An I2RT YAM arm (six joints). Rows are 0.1 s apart.
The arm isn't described. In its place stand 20 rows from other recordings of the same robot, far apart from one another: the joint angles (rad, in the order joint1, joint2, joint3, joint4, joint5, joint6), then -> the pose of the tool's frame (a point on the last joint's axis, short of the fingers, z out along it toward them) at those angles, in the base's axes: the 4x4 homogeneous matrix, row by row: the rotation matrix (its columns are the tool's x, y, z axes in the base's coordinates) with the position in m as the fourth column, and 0 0 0 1 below.
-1.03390, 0.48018, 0.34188, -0.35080, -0.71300, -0.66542 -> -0.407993 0.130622 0.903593 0.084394; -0.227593 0.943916 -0.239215 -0.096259; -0.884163 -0.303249 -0.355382 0.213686; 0 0 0 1
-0.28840, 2.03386, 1.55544, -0.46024, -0.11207, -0.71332 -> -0.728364 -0.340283 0.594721 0.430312; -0.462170 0.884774 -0.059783 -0.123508; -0.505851 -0.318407 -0.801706 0.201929; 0 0 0 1
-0.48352, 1.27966, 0.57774, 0.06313, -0.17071, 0.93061 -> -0.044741 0.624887 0.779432 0.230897; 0.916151 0.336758 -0.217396 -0.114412; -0.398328 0.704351 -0.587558 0.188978; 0 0 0 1
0.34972, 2.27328, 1.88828, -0.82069, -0.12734, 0.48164 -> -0.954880 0.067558 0.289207 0.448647; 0.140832 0.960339 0.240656 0.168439; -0.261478 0.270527 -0.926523 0.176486; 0 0 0 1
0.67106, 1.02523, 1.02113, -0.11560, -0.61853, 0.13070 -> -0.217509 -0.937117 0.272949 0.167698; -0.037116 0.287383 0.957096 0.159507; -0.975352 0.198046 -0.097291 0.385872; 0 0 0 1
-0.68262, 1.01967, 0.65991, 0.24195, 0.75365, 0.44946 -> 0.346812 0.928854 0.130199 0.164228; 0.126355 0.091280 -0.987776 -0.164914; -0.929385 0.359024 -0.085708 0.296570; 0 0 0 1
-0.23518, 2.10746, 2.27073, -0.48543, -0.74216, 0.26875 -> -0.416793 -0.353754 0.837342 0.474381; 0.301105 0.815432 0.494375 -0.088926; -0.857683 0.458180 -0.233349 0.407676; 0 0 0 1
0.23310, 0.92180, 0.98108, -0.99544, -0.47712, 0.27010 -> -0.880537 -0.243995 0.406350 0.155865; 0.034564 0.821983 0.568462 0.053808; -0.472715 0.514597 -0.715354 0.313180; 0 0 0 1
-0.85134, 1.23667, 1.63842, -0.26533, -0.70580, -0.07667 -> 0.077943 0.155425 0.984768 0.172628; -0.177430 0.974166 -0.139708 -0.161999; -0.981042 -0.163838 0.103507 0.527674; 0 0 0 1
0.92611, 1.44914, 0.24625, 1.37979, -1.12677, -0.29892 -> 0.359496 -0.807503 -0.467655 0.106490; 0.267636 -0.390880 0.880672 0.195133; -0.893943 -0.441759 0.075597 0.184239; 0 0 0 1
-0.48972, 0.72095, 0.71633, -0.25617, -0.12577, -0.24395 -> -0.307685 0.294102 0.904895 0.154400; -0.107541 0.934188 -0.340189 -0.077239; -0.945391 -0.201984 -0.255807 0.318448; 0 0 0 1
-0.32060, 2.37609, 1.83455, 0.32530, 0.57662, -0.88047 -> -0.723016 0.333035 0.605257 0.518373; -0.440991 0.451901 -0.775443 -0.192579; -0.531766 -0.827571 -0.179867 0.199274; 0 0 0 1
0.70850, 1.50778, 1.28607, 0.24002, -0.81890, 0.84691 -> -0.739255 -0.672033 0.043296 0.251787; 0.040454 0.019859 0.998984 0.250006; -0.672210 0.740255 0.012505 0.383434; 0 0 0 1
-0.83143, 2.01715, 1.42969, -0.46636, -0.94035, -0.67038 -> -0.562481 -0.233406 0.793181 0.302966; 0.073261 0.941484 0.328999 -0.289549; -0.823558 0.243165 -0.512467 0.183214; 0 0 0 1
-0.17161, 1.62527, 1.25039, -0.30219, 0.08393, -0.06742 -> -0.631708 0.192427 0.750944 0.363714; 0.041352 0.975687 -0.215231 -0.066066; -0.774103 -0.104910 -0.624307 0.274647; 0 0 0 1
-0.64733, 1.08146, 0.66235, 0.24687, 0.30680, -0.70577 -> -0.630896 0.529533 0.567067 0.193308; -0.298190 0.509257 -0.807304 -0.159619; -0.716277 -0.678419 -0.163387 0.283126; 0 0 0 1
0.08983, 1.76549, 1.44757, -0.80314, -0.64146, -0.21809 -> -0.804078 -0.517180 0.293231 0.363731; -0.246484 0.738827 0.627200 0.054151; -0.541022 0.432041 -0.721551 0.260593; 0 0 0 1
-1.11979, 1.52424, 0.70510, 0.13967, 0.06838, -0.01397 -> -0.286734 0.917157 0.276780 0.130333; 0.560087 0.394878 -0.728268 -0.274698; -0.777230 -0.053798 -0.626912 0.170382; 0 0 0 1
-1.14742, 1.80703, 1.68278, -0.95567, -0.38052, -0.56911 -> -0.722618 0.457226 0.518428 0.169324; 0.385743 0.889081 -0.246449 -0.343568; -0.573607 0.021892 -0.818838 0.304931; 0 0 0 1
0.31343, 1.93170, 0.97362, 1.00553, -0.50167, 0.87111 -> -0.527344 -0.502872 0.684857 0.383130; 0.534209 0.430556 0.727490 0.142174; -0.660703 0.749494 0.041588 0.199558; 0 0 0 1
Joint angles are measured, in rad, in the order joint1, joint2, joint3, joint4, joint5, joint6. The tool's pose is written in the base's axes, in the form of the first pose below.
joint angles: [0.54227, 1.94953, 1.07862, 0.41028, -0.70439, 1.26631]
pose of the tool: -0.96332 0.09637 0.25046 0.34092; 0.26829 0.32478 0.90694 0.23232; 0.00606 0.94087 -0.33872 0.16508; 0 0 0 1
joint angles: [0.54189, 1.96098, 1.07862, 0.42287, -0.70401, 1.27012]
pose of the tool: -0.96276 0.09927 0.25148 0.34199; 0.27022 0.32327 0.90691 0.23278; 0.00874 0.94109 -0.33805 0.16173; 0 0 0 1
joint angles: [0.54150, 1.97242, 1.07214, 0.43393, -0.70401, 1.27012]
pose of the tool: -0.96259 0.10492 0.24983 0.34186; 0.27063 0.32655 0.90561 0.23251; 0.01344 0.93934 -0.34273 0.15635; 0 0 0 1
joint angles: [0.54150, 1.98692, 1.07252, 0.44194, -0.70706, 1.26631]
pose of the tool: -0.96364 0.10595 0.24532 0.34264; 0.26679 0.32971 0.90560 0.23308; 0.01506 0.93812 -0.34598 0.15151; 0 0 0 1
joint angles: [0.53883, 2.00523, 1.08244, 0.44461, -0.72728, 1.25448]
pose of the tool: -0.96864 0.09854 0.22808 0.34504; 0.24803 0.32963 0.91095 0.23385; 0.01458 0.93895 -0.34374 0.14757; 0 0 0 1
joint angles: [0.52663, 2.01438, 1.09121, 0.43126, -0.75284, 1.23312]
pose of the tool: -0.97292 0.09114 0.21242 0.34834; 0.23080 0.33264 0.91437 0.23068; 0.01267 0.93864 -0.34467 0.14554; 0 0 0 1
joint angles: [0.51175, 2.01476, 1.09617, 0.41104, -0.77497, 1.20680]
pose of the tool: -0.97603 0.08164 0.20175 0.35110; 0.21754 0.33758 0.91582 0.22577; 0.00666 0.93775 -0.34725 0.14528; 0 0 0 1
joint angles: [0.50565, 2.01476, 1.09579, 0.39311, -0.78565, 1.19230]
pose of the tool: -0.97775 0.08377 0.19231 0.35130; 0.20951 0.34497 0.91493 0.22328; 0.01030 0.93487 -0.35485 0.14376; 0 0 0 1
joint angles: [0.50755, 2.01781, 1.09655, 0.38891, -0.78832, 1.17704]
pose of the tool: -0.97977 0.07328 0.18621 0.35082; 0.20010 0.35027 0.91502 0.22400; 0.00183 0.93378 -0.35785 0.14244; 0 0 0 1
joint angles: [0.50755, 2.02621, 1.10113, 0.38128, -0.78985, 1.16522]
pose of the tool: -0.98088 0.07092 0.18126 0.35148; 0.19464 0.35725 0.91350 0.22441; 0.00003 0.93131 -0.36422 0.13977; 0 0 0 1
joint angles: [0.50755, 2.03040, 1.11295, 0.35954, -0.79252, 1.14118]
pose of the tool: -0.98293 0.05859 0.17439 0.35268; 0.18367 0.36718 0.91183 0.22515; -0.01061 0.92830 -0.37168 0.13963; 0 0 0 1
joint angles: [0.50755, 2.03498, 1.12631, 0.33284, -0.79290, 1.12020]
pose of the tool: -0.98436 0.05243 0.16816 0.35399; 0.17541 0.37887 0.90867 0.22589; -0.01607 0.92396 -0.38214 0.13933; 0 0 0 1
